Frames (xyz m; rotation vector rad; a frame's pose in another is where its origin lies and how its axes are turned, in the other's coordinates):
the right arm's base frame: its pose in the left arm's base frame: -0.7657 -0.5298 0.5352 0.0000 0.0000 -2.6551
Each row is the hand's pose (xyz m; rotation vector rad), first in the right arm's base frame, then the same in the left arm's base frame.
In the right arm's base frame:
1: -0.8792 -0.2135 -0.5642 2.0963 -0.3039 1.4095
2: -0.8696 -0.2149 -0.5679 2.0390 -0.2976 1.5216
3: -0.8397 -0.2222 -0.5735 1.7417 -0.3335 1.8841
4: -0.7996 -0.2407 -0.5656 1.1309 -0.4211 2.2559
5: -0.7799 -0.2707 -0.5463 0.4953 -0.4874 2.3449
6: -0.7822 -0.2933 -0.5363 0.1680 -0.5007 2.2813
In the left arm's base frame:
1: -0.0883 0.0700 -0.0290 0.1840 -1.8471 -0.3687
2: -0.0975 0.0667 -0.0327 0.1739 -1.7630 -0.3228
3: -0.1273 0.0592 -0.0383 0.0780 -1.4409 -0.2119
4: -0.1714 0.0568 -0.0304 -0.1060 -0.9326 -0.1571
5: -0.2028 0.0741 -0.0111 -0.2759 -0.4665 -0.2310
6: -0.2114 0.0952 -0.0011 -0.3546 -0.2258 -0.3275

